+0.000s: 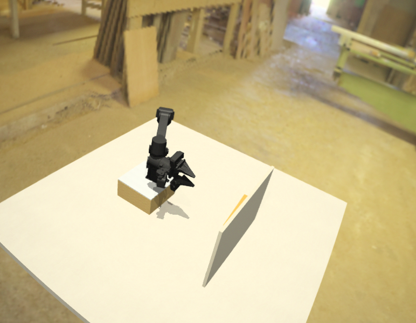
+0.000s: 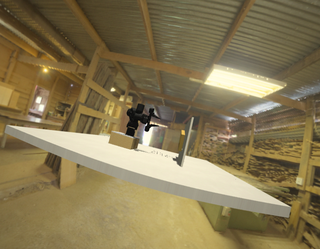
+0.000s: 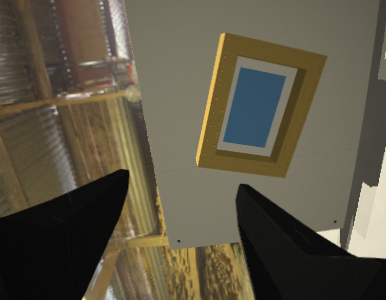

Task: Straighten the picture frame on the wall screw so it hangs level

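Right now the picture frame is 20 cm ahead of my gripper tip, 1 cm to the right of it and 9 cm below it. The rest, counted from my gripper tip: wall panel 21 cm ahead, 1 cm to the right, 10 cm below.
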